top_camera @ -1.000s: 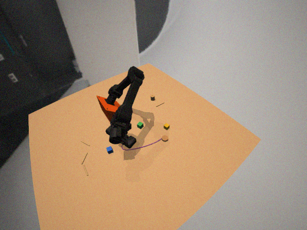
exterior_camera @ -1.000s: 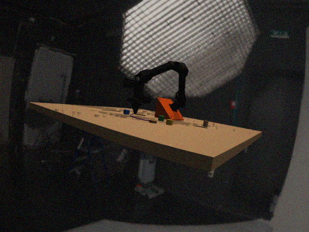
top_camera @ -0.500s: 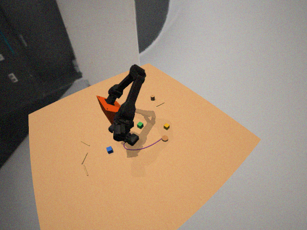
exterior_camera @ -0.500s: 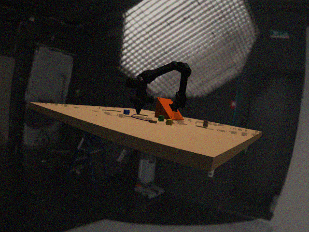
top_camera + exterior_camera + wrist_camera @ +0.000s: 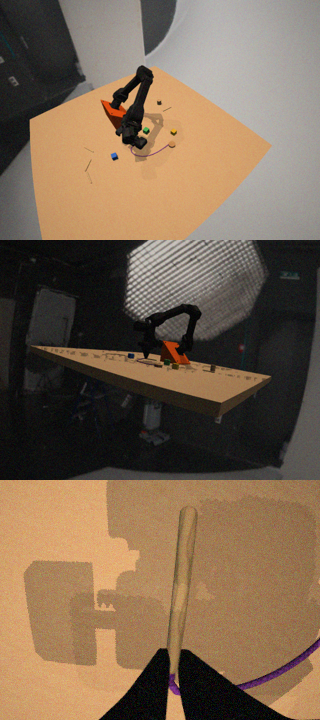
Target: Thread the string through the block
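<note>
Right now the green cube is 50 mm behind my gripper tip and 120 mm to the left of it. From my gripper tip the other things lie so: thin wooden stick: 10 mm behind, 10 mm to the left; round wooden button: 120 mm ahead, 190 mm to the left, 10 mm below; blue cube: 10 mm ahead, 120 mm to the right.
</note>
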